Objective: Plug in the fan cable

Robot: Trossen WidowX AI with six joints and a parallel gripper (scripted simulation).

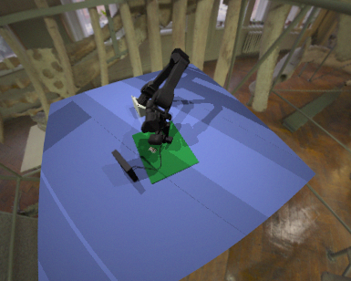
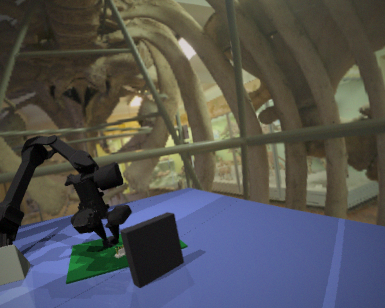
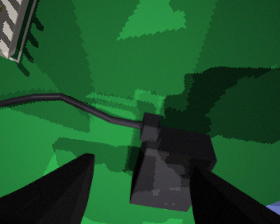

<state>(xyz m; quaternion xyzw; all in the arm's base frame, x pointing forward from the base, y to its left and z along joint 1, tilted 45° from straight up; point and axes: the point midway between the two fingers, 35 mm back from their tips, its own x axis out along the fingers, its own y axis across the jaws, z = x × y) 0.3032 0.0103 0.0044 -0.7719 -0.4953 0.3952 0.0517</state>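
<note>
The fan plug lies 2 cm to the left of my gripper tip and 1 cm below it. From my gripper tip the other things lie so: green board 2 cm ahead, 3 cm to the right, 4 cm below; then white four-pin header 1 cm ahead, 8 cm to the right, 2 cm below; then black cable 1 cm to the right, 1 cm below.
</note>
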